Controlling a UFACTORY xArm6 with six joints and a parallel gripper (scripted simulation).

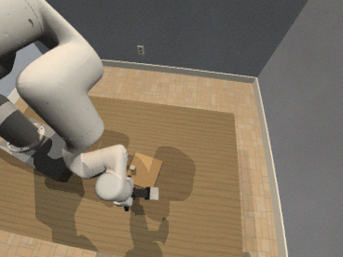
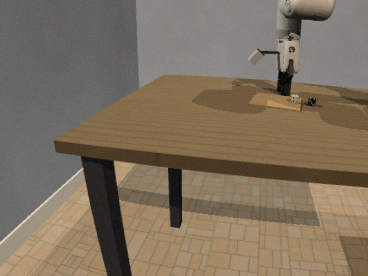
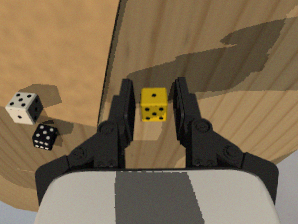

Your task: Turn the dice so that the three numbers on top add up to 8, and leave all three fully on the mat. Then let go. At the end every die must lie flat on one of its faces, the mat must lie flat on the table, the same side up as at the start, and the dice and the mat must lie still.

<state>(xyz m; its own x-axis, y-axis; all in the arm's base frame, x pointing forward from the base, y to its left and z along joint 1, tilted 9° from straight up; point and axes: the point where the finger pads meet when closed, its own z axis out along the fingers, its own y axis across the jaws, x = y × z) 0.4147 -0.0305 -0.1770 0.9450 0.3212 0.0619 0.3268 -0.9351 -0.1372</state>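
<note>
Right now my hand is 10 mm past the yellow die and 10 mm above it. Also, from my hand: black die: 100 mm to the left, 90 mm behind, 10 mm below; tan mat: 110 mm to the left, 20 mm below, 10 mm ahead; white die: 100 mm to the left, 40 mm behind, 10 mm below.
</note>
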